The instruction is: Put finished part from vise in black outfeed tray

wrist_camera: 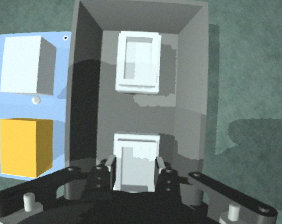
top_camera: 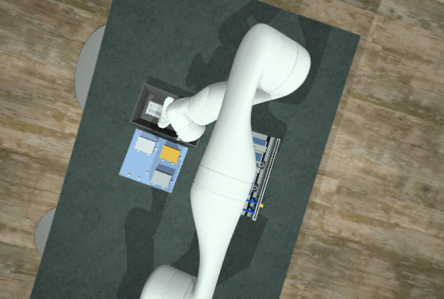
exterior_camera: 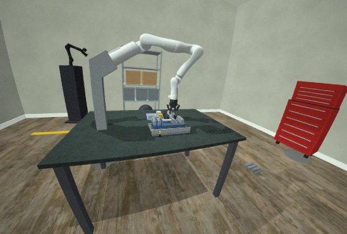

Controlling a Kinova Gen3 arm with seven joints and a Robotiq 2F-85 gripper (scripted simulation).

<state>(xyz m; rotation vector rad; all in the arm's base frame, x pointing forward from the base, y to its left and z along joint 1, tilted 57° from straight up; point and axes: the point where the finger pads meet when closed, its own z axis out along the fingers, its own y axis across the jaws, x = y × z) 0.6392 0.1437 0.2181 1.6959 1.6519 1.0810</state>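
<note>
The orange block lies 130 mm behind my hand, 10 mm to the right of it and 40 mm below it. Also, from my hand: light blue fixture plate (180 mm behind, 30 mm to the left, 60 mm below); vise (70 mm behind, 250 mm to the right, 20 mm below).
</note>
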